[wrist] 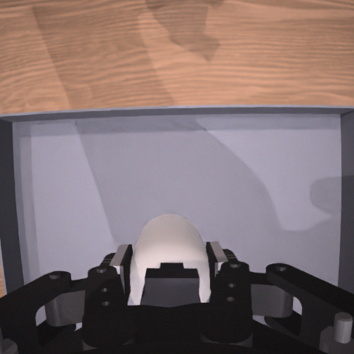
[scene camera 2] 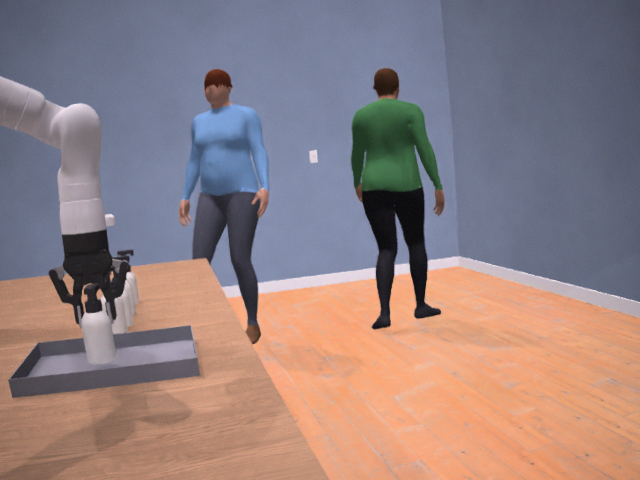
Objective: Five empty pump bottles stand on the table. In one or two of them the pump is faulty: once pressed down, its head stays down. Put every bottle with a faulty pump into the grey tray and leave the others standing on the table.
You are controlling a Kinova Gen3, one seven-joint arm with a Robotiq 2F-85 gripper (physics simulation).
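Frame: origin at the arm's base, x ahead, y left, z up, level; millimetres.
Seen in the pictures: gripper, between the fingertips: (scene camera 2: 97, 324).
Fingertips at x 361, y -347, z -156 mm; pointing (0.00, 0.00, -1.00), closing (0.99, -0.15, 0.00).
A point is followed by its place in that frame.
My gripper (scene camera 2: 95, 318) @(x 361, y -347, z -156 mm) (wrist: 169, 258) is shut on a white pump bottle (scene camera 2: 99, 343) @(x 361, y -381, z -179 mm) (wrist: 170, 232) with a black pump head. The bottle is upright inside the walls of the grey tray (scene camera 2: 155, 373) @(x 440, y -459, z -219 mm) (wrist: 150, 165), left of the tray's middle in the scene view. Its base is at the tray floor or just above it; I cannot tell whether it touches. Other white pump bottles (scene camera 2: 120, 316) @(x 408, y -140, z -196 mm) stand in a row on the table behind the tray, overlapping each other and partly hidden by my gripper. Their black heads are hard to tell apart. They do not show in the wrist view.
The wooden table (scene camera 2: 222, 434) @(x 489, y -680, z -232 mm) (wrist: 280, 55) has its right edge a little way right of the tray. A person in a light blue top (scene camera 2: 227, 149) stands beyond the table, and a person in a green top (scene camera 2: 390, 149) stands farther right on the floor.
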